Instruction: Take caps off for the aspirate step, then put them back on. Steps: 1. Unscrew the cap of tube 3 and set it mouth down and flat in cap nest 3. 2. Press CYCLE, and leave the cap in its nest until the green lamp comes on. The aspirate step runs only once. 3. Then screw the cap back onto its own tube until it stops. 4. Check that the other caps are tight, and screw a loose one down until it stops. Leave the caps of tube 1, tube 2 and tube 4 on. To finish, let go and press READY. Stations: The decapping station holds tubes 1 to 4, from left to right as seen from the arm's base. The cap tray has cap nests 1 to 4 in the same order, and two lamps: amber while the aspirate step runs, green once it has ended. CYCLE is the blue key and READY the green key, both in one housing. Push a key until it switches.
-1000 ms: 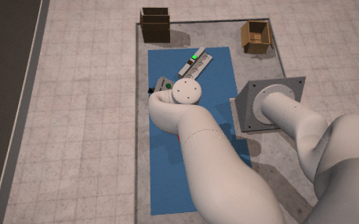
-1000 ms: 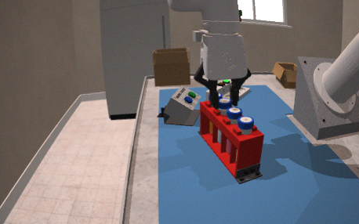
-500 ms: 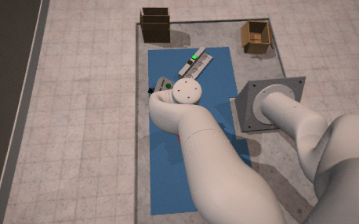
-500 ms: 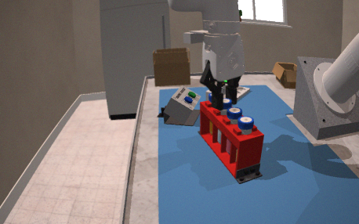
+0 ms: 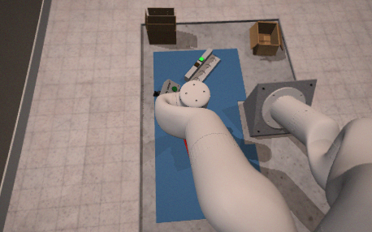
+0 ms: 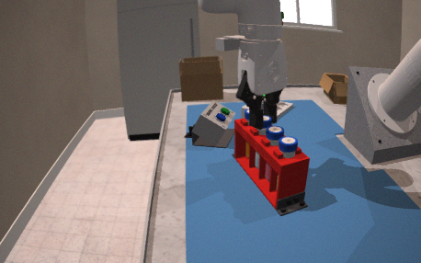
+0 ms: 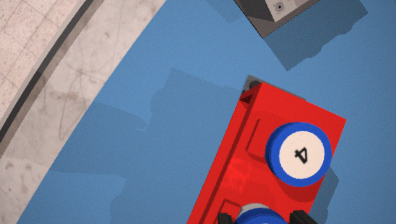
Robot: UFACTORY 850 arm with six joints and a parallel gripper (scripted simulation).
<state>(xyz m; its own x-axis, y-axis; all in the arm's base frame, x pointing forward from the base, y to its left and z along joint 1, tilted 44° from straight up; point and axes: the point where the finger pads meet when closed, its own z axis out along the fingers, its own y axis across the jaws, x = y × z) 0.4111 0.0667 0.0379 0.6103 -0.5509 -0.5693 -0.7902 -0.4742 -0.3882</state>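
Right now the blue cap is 10 mm below my hand. The rest, counted from my hand: blue key (170 mm to the right, 80 mm ahead, 60 mm below); then grey key housing (190 mm to the right, 80 mm below, 80 mm ahead); then cap marked 4 (50 mm to the right, 20 mm below, 10 mm ahead).
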